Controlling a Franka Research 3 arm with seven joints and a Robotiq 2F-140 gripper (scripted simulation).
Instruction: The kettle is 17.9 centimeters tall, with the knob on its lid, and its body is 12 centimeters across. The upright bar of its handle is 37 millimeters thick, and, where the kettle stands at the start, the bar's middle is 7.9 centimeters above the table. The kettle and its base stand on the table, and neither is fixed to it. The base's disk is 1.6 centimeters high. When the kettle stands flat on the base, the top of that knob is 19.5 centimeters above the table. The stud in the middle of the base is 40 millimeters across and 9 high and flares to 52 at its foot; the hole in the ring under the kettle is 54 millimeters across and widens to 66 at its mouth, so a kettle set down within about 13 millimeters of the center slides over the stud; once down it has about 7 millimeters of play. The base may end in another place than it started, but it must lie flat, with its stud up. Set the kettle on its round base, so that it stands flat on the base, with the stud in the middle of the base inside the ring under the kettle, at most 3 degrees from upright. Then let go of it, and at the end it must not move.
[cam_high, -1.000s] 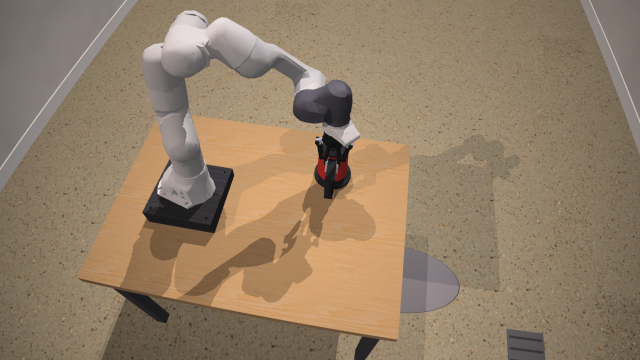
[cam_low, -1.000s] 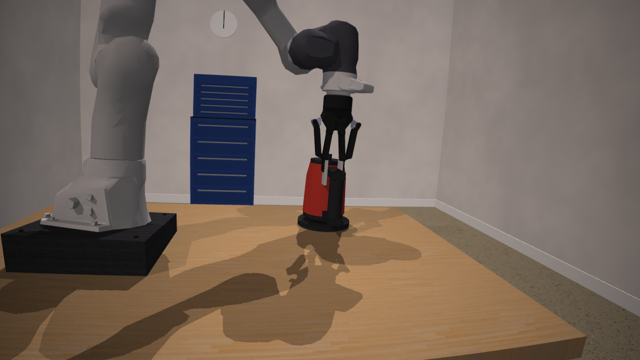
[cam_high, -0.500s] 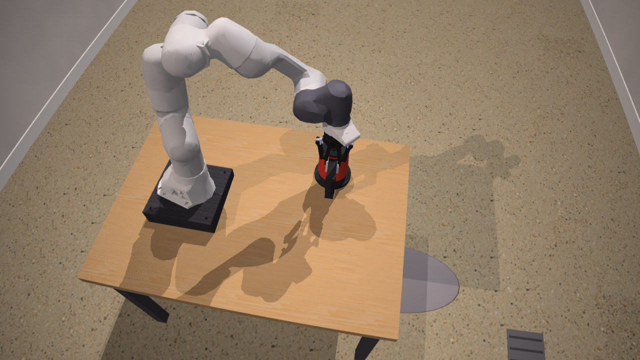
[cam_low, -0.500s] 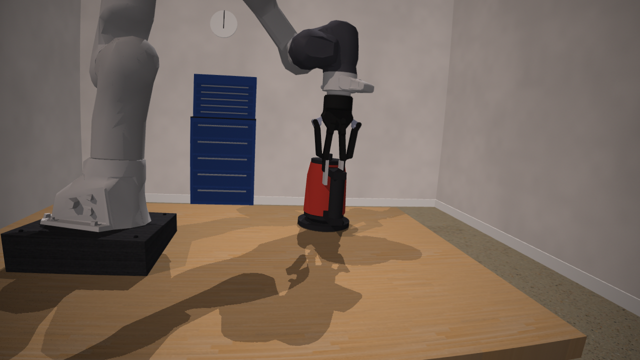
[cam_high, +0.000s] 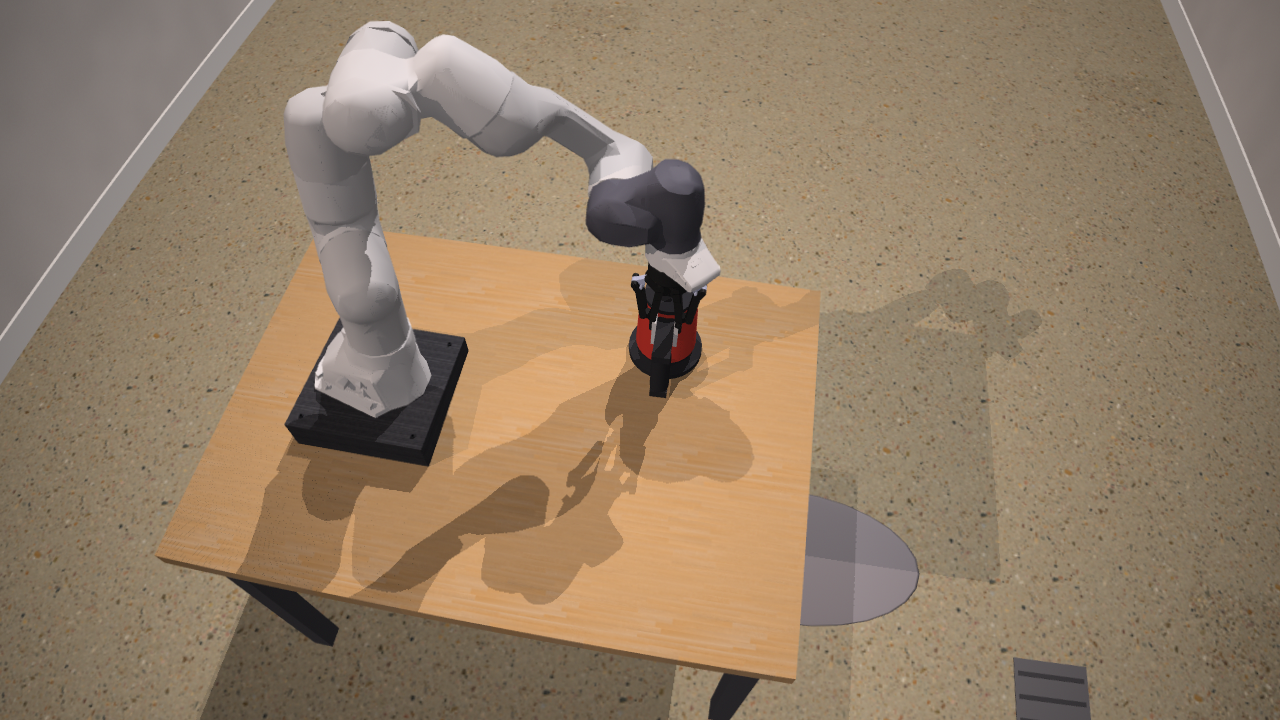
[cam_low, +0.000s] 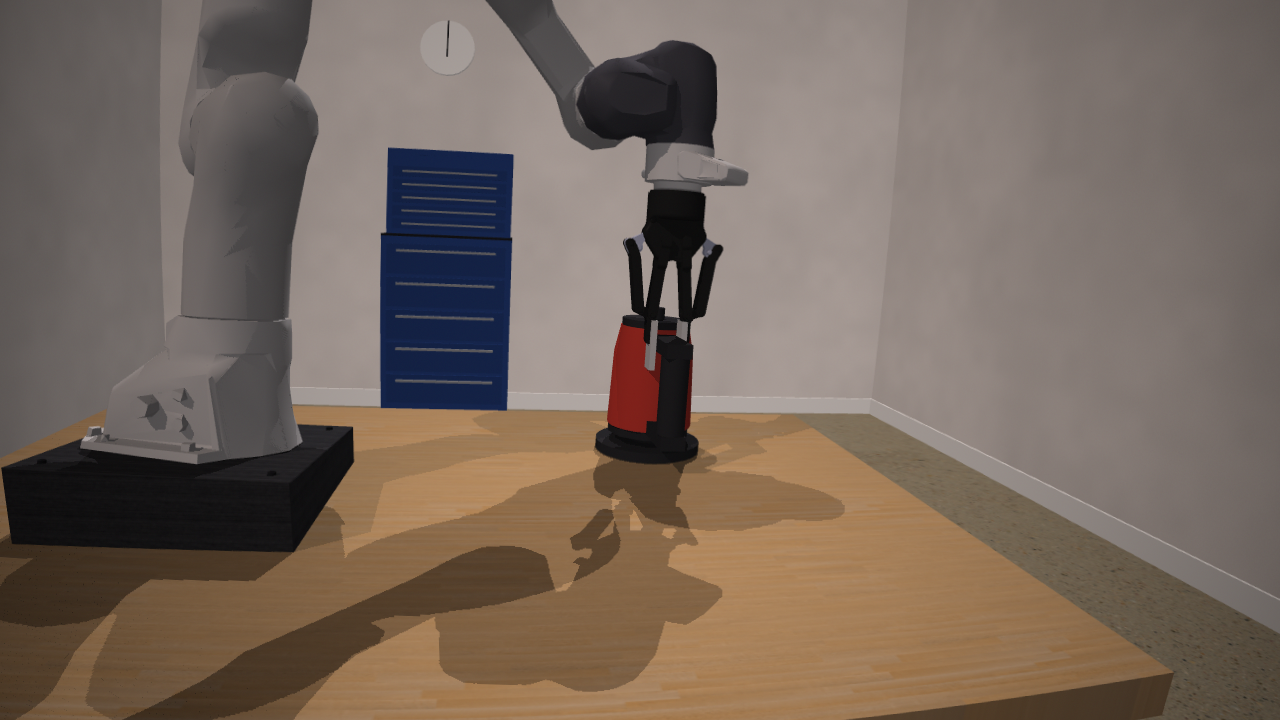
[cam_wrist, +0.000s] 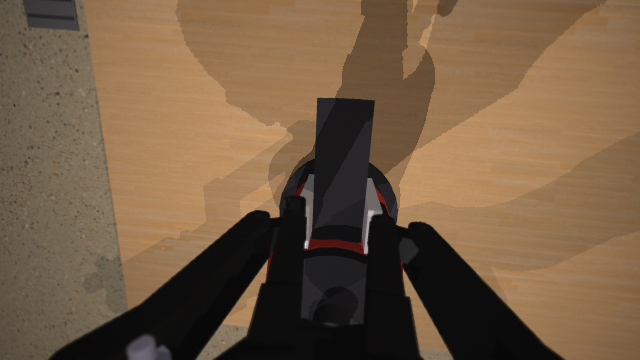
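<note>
My gripper is now 5 cm above the kettle and 3 cm to the right of it. The rest, counted from my hand: round black base (15 cm below, 7 cm to the left, 1 cm behind).
</note>
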